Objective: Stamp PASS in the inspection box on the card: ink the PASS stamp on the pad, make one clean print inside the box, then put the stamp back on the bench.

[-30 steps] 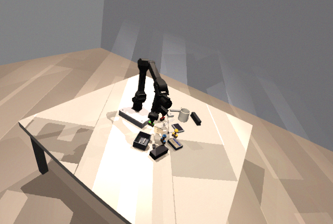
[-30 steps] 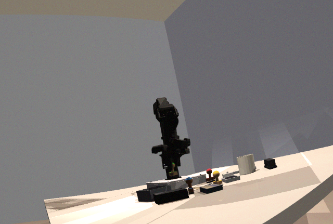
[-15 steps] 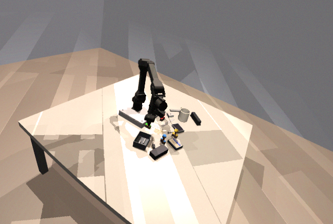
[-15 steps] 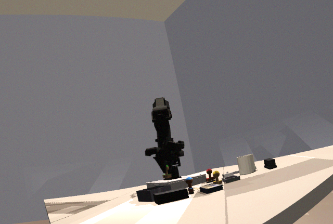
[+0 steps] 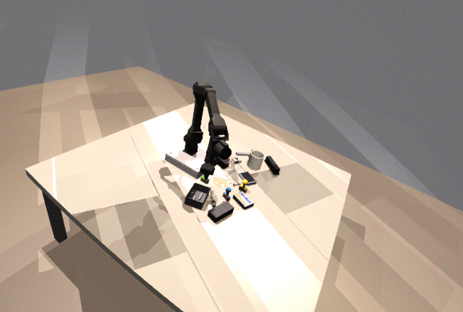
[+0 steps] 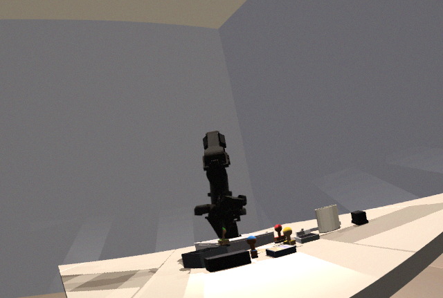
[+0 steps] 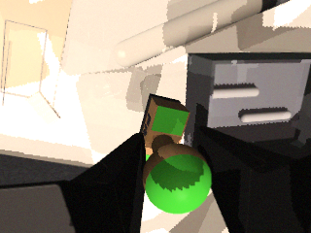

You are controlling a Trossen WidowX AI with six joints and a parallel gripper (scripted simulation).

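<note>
Now: gripper tip 8 cm to the left of the grey tray, 6 cm above it and 1 cm short of it. From my gripper tip the other things lie so: green-knobbed PASS stamp 1 cm below, 1 cm behind; then card 10 cm to the left, 7 cm below, 3 cm ahead; then blue-knobbed stamp 12 cm ahead, 5 cm below, 1 cm to the left.
</note>
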